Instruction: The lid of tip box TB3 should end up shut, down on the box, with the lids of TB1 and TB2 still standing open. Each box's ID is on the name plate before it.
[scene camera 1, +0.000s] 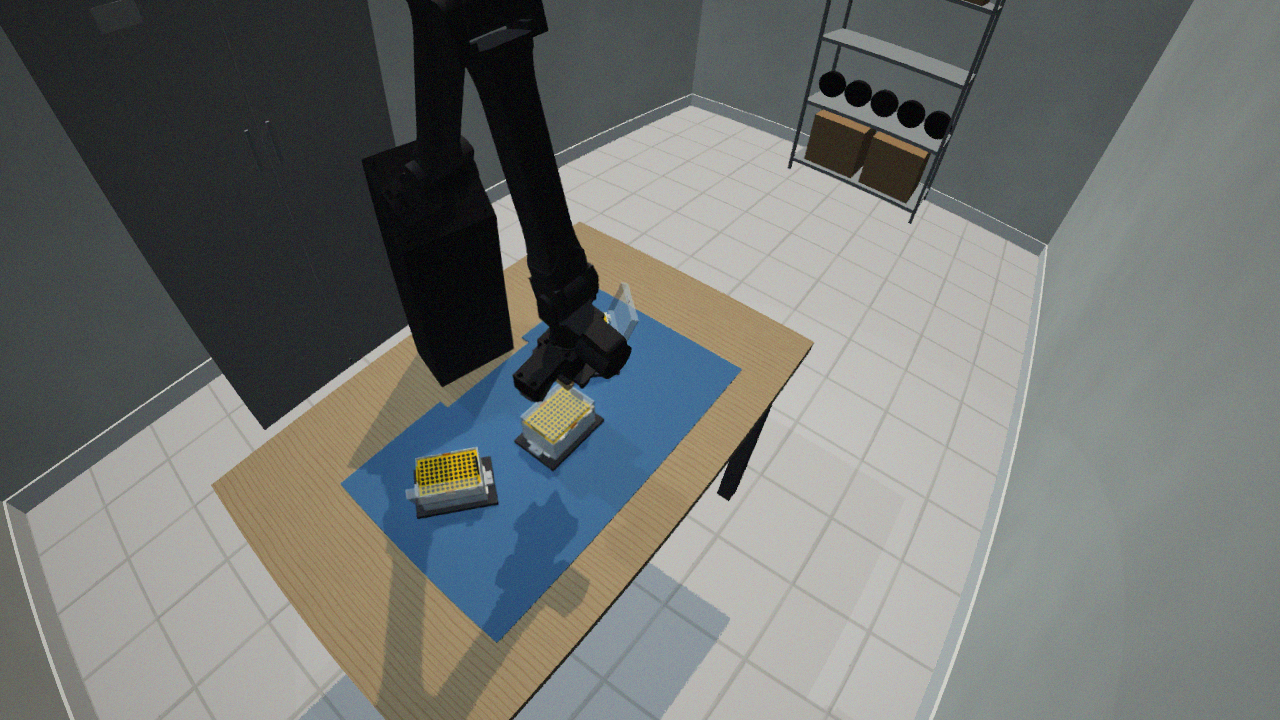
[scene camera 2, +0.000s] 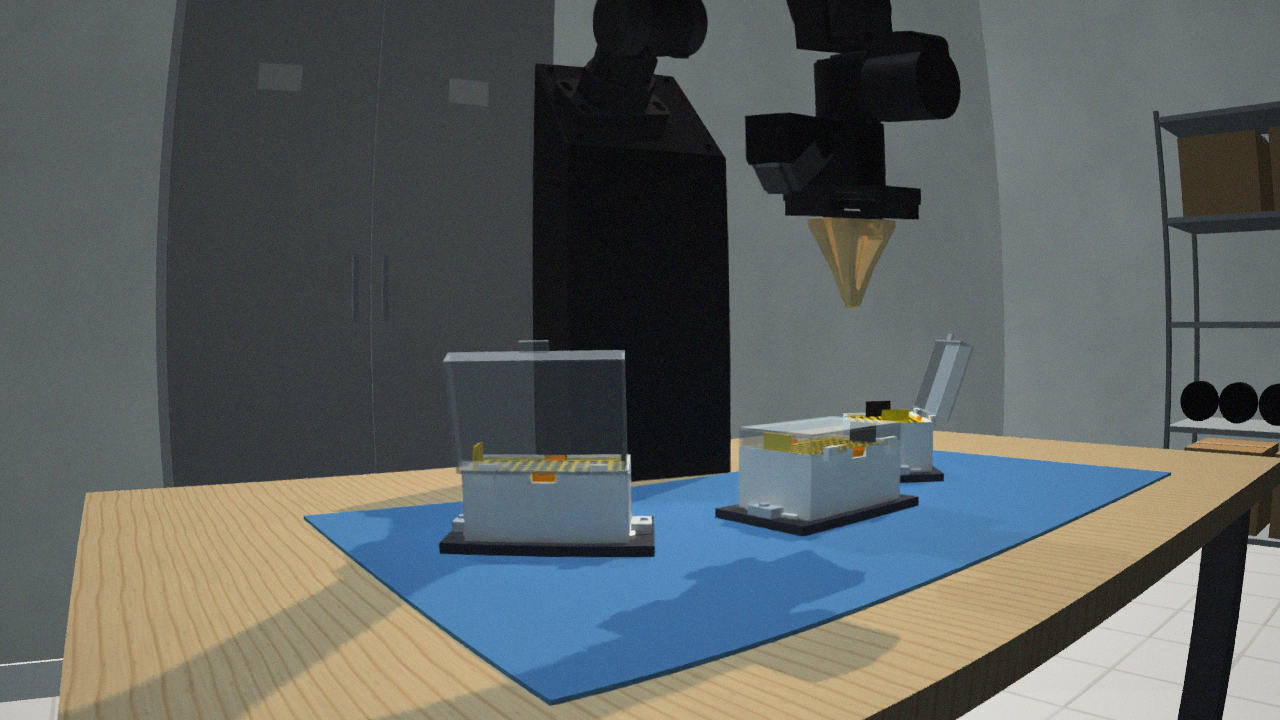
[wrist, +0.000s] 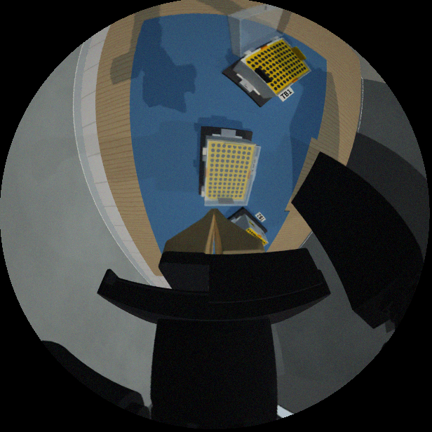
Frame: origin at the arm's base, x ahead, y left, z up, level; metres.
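Seen in the pictures: gripper, fingertip midpoint: (scene camera 1: 569, 387) (scene camera 2: 852, 307); arm's base, link origin: (scene camera 1: 419, 193) (scene camera 2: 609, 106).
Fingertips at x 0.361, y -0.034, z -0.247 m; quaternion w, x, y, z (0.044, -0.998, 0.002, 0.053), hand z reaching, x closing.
Note:
Pixels of each thing's top centre, then the offset from my fingertips to it. "*": a spot on its surface instead. Level surfaces: height alone.
- middle tip box, top centre: (scene camera 2: 812, 423) (scene camera 1: 553, 405) 0.009 m left, 0.051 m back, 0.099 m down
- TB1, surface spot: (scene camera 2: 546, 505) * 0.242 m right, 0.088 m back, 0.141 m down
- TB2, top centre: (scene camera 2: 875, 413) 0.217 m left, 0.125 m back, 0.111 m down
- blue mat, surface height: 0.177 m down
- wooden table, surface height: 0.180 m down
The middle tip box (scene camera 1: 559, 431) (scene camera 2: 774, 480) (wrist: 229, 170) has its clear lid (scene camera 2: 810, 431) down on it. Its name plate does not show, but the other two plates read TB1 and TB2, so it is TB3. TB1 (scene camera 1: 452, 497) (scene camera 2: 546, 505) (wrist: 280, 65) has its lid (scene camera 2: 537, 402) (wrist: 255, 31) standing open. TB2 (scene camera 2: 914, 447) (wrist: 243, 223), behind the middle box, has its lid (scene camera 1: 624, 313) (scene camera 2: 944, 377) standing open and leaning back. My gripper (scene camera 2: 852, 305) (wrist: 213, 213) is shut and empty, high above the boxes, near the middle box's far end. The arm hides most of TB2 in scene camera 1.
The boxes stand on dark bases on a blue mat (scene camera 1: 680, 376) (scene camera 2: 1056, 497) (wrist: 165, 130) on a wooden table (scene camera 1: 295, 501) (scene camera 2: 179, 573). The arm's black pedestal (scene camera 1: 456, 286) (scene camera 2: 640, 313) stands at the table's rear edge. A shelf rack (scene camera 1: 895, 55) is farther back.

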